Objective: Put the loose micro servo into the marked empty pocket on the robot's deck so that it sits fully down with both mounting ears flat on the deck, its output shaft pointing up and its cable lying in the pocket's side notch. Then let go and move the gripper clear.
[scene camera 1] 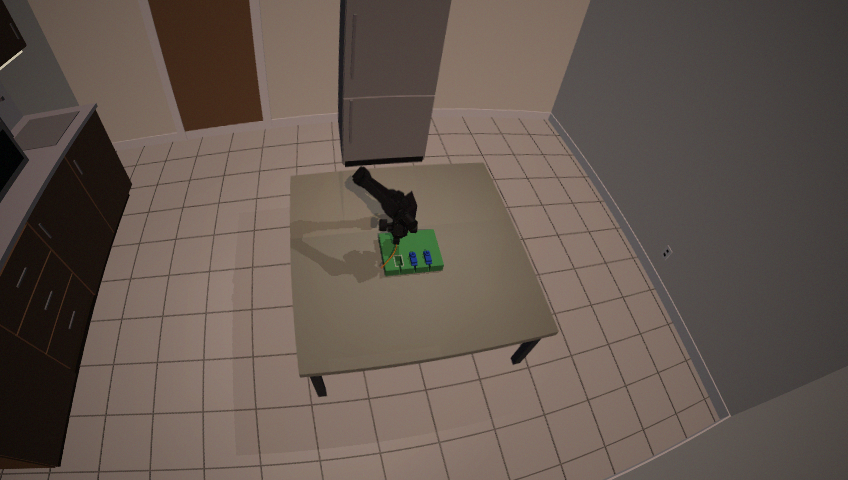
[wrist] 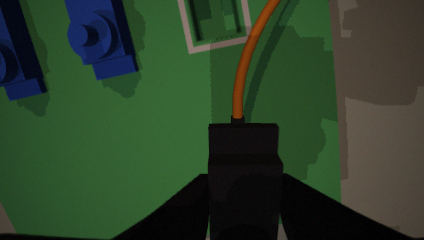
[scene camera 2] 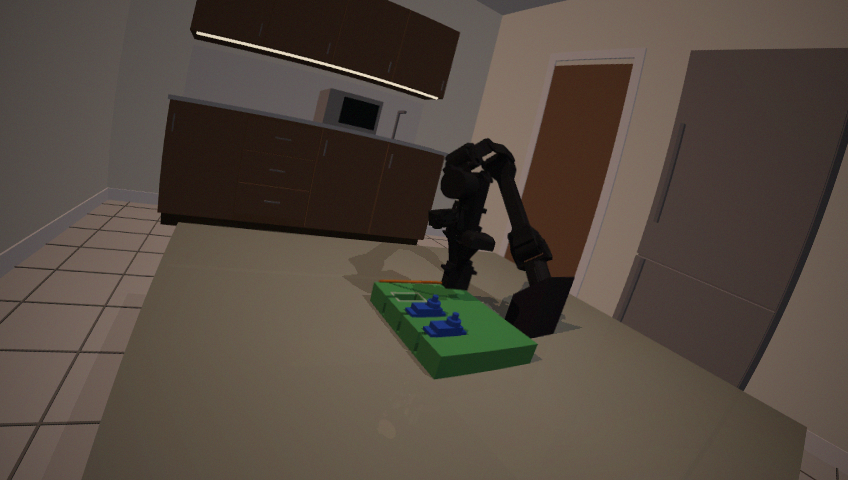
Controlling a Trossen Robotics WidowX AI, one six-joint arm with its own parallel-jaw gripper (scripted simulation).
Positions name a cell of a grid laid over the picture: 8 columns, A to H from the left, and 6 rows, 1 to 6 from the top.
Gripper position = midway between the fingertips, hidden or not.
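Micro servo (scene camera 2: E4). Green deck (scene camera 2: E5), (scene camera 1: D4), (wrist: C4). My gripper (scene camera 2: E4), (wrist: E5).
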